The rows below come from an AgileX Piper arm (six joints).
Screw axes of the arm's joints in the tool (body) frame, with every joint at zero. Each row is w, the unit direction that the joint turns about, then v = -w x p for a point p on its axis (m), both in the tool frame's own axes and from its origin. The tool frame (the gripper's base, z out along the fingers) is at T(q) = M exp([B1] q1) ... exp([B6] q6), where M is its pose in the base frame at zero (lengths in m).
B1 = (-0.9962, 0, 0.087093, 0, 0.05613, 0)
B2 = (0, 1, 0, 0.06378, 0, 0.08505)
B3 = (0, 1, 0, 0.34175, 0, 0.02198)
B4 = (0, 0, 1, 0, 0, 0)
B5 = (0, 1, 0, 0.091, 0, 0)
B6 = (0, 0, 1, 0, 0, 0)
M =
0.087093 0 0.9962 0.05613
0 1 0 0
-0.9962 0 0.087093 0.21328
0 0 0 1
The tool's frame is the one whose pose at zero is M.
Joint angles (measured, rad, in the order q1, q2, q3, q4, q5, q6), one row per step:
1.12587, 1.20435, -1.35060, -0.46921, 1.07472, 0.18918
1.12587, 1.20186, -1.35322, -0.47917, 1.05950, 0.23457
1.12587, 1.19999, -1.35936, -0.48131, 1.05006, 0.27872
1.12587, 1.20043, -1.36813, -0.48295, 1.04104, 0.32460
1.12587, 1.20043, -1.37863, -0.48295, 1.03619, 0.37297
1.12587, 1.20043, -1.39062, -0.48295, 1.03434, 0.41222
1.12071, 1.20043, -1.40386, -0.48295, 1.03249, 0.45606
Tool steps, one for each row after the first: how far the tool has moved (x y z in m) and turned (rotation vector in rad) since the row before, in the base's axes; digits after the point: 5 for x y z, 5 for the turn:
0.00043, -0.00003, 0.00257, 0.04108, 0.00065, -0.02484
-0.00008, -0.00007, 0.00289, 0.04208, 0.00897, -0.02411
0.00014, 0.00046, 0.00311, 0.04356, 0.01068, -0.02472
-0.00010, 0.00004, 0.00343, 0.04487, 0.01476, -0.02718
-0.00016, -0.00024, 0.00370, 0.03810, 0.01183, -0.02260
0.00080, -0.00102, 0.00407, 0.04244, 0.01363, -0.03006

